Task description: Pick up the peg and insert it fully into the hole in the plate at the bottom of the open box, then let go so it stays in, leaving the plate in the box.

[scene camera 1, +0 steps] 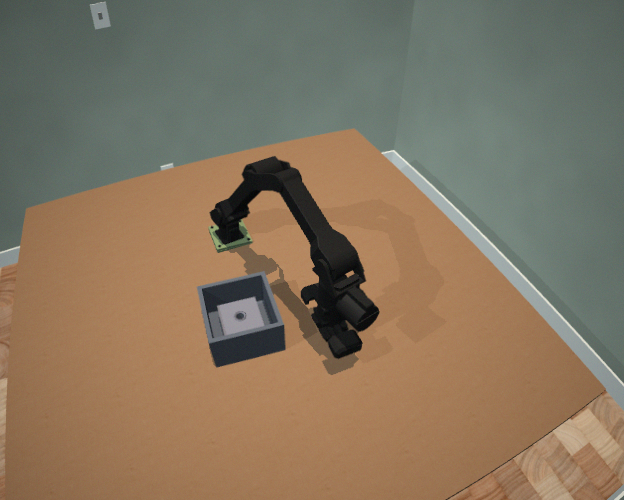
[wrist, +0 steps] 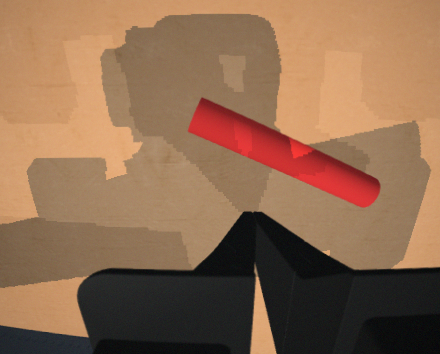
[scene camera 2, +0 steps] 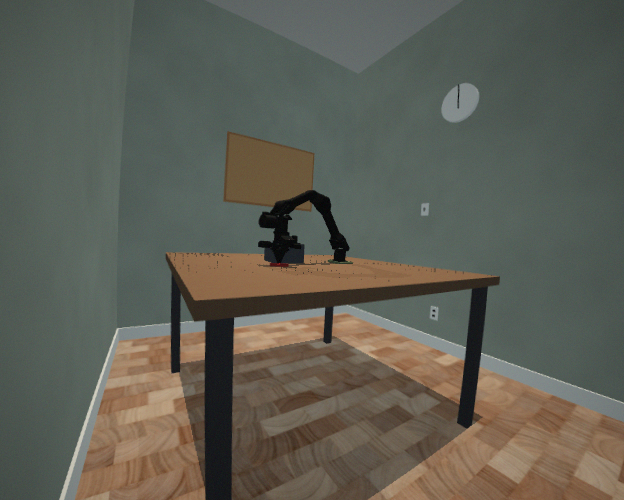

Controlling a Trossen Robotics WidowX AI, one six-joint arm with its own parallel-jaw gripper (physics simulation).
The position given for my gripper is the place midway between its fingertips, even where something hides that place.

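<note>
My gripper [scene camera 1: 327,340] is visible to me, and the wrist view also has the gripper [wrist: 251,220]. There is a dark blue-grey box [scene camera 1: 270,338]. I can see a red peg [wrist: 211,121] too, though scene camera 1 does not show the peg, since it is hidden there by my gripper. And here is a pale plate [scene camera 1: 241,315]; in the wrist view the plate is out of frame.
</note>
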